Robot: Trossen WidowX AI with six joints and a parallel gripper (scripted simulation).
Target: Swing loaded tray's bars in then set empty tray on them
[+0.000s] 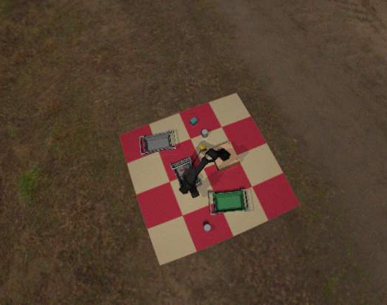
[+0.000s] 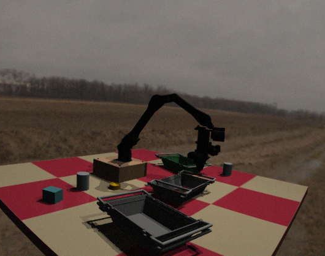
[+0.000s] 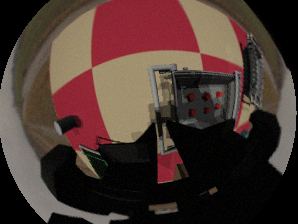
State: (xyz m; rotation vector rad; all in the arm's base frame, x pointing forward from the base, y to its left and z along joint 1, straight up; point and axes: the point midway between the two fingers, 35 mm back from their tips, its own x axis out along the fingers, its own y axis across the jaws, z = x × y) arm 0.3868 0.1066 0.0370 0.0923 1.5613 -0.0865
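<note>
My gripper tip is now 21 cm past the green tray, 25 cm to the right of it and 4 cm above it. Also, from my gripper tip: yellow disc (28 cm behind, 30 cm to the right, 7 cm below); teal cube (35 cm behind, 60 cm to the right, 6 cm below).
</note>
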